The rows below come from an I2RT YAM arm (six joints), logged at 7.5 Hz.
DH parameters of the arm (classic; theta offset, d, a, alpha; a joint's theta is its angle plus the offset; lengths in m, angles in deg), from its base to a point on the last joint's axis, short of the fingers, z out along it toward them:
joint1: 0 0.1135 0.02 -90
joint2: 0 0 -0.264 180
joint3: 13.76 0 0.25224 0
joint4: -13.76 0 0.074 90
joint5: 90 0 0 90
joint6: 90 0.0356 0 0
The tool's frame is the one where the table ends.
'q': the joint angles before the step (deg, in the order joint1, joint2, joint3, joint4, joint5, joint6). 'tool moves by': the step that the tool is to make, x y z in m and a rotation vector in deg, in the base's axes. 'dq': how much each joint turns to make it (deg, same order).
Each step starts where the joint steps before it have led.
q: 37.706 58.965 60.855 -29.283 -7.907 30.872
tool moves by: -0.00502 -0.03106 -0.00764 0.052 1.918 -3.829
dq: -6.645 -4.827 -3.128 -3.309 -3.013 -0.342
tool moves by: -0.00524 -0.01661 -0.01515 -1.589 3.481 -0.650
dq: -4.075 -2.523 -2.904 -3.770 -3.087 -1.547
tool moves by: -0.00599 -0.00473 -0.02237 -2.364 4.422 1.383
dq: -0.796 -1.237 -3.760 -2.858 -1.686 -1.432
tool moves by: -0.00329 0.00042 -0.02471 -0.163 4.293 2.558
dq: 0.001 -0.388 -4.612 0.196 -3.079 -0.350
